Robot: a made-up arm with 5 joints.
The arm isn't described. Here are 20 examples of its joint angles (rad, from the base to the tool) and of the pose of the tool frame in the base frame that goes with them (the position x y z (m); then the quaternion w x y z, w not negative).
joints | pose
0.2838 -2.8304 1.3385 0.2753 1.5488 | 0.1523 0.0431 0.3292 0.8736 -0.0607 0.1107 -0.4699
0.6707 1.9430 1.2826 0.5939 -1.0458 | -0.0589 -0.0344 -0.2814 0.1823 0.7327 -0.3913 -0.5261
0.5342 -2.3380 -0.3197 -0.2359 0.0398 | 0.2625 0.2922 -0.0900 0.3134 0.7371 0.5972 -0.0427
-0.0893 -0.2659 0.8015 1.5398 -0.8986 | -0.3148 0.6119 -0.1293 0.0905 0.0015 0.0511 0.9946
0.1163 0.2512 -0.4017 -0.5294 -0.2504 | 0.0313 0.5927 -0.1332 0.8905 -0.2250 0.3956 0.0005
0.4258 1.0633 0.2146 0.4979 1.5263 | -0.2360 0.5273 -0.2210 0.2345 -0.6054 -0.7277 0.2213
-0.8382 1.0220 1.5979 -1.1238 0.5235 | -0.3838 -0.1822 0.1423 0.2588 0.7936 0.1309 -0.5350
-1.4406 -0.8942 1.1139 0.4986 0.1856 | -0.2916 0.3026 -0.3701 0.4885 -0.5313 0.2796 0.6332
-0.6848 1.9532 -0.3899 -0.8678 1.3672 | -0.1187 0.0101 -0.3745 0.2869 0.8180 0.4905 0.0892
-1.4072 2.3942 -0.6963 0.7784 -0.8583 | -0.0242 -0.2140 -0.1719 0.3957 0.6507 -0.4802 -0.4351
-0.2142 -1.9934 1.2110 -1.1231 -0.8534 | 0.0767 0.5453 0.3268 0.6945 0.5662 0.4438 -0.0100
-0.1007 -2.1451 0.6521 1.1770 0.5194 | 0.2768 0.3142 0.1969 0.9362 0.0705 -0.3367 -0.0727
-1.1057 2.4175 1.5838 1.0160 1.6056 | 0.0729 0.0895 0.3873 0.3170 -0.4642 -0.3618 -0.7437
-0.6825 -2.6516 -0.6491 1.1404 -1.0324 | 0.1298 -0.0007 -0.2587 0.7216 0.6261 -0.2004 -0.2171
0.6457 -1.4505 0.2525 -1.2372 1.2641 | 0.2285 0.3435 0.3308 0.6632 -0.1789 0.6480 0.3290
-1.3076 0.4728 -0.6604 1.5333 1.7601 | 0.0574 0.0368 -0.3105 0.0421 -0.6598 -0.5300 0.5311
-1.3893 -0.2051 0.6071 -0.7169 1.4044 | -0.3223 0.1610 -0.3871 0.1810 0.9645 -0.0697 -0.1792
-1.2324 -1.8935 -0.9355 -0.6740 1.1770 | 0.1001 -0.1637 -0.0970 0.2658 -0.1016 0.8235 -0.4907
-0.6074 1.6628 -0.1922 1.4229 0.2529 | -0.1153 0.0406 -0.3957 0.2144 0.4260 -0.0317 -0.8784
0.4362 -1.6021 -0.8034 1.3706 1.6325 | 0.1847 0.3439 -0.1647 0.8606 -0.2662 0.2454 -0.3581
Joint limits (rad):
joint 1: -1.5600..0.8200
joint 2: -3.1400..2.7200
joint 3: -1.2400..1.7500
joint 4: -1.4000..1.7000
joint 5: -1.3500..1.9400
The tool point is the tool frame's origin. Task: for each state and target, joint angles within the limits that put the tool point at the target. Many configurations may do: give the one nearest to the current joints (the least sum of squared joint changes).
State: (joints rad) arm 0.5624 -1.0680 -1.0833 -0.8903 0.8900
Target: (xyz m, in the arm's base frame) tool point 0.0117 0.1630 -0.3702
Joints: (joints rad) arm -0.1043 -1.9542 -1.2400 -1.3389 1.3114
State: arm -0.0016 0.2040 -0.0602 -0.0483 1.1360
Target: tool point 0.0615 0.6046 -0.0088
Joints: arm 0.2128 -0.0378 -0.2958 -0.3102 1.2689
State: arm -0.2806 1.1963 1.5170 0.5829 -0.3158
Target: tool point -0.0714 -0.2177 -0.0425
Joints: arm 0.0257 1.8959 1.4955 0.6353 -0.3658
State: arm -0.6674 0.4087 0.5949 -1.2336 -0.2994
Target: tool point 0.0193 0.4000 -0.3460
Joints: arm -0.6226 -0.0493 -0.3005 -1.1307 -0.1427
